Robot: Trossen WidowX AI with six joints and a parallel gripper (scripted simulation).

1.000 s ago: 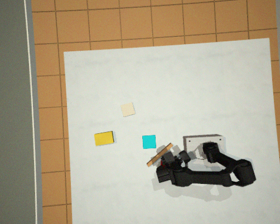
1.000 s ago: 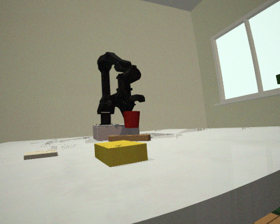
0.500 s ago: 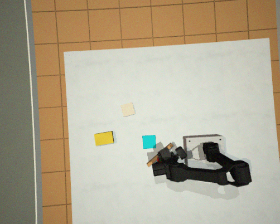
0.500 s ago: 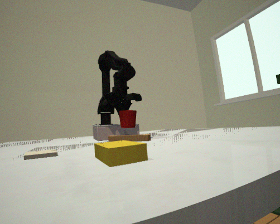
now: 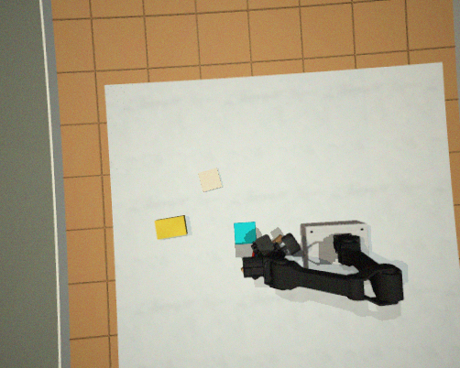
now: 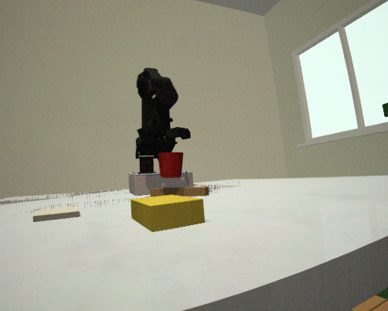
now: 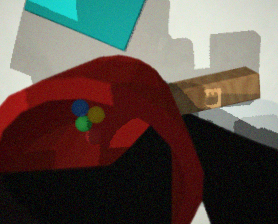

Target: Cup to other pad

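The cyan square is 7 cm ahead of my gripper tip, 5 cm to the right of it and 10 cm below it. The rest, counted from my gripper tip: wooden bar 2 cm ahead, 3 cm to the left, 9 cm below; then beige pad 18 cm ahead, 28 cm to the right, 9 cm below; then red cup 3 cm ahead, 1 cm to the left.
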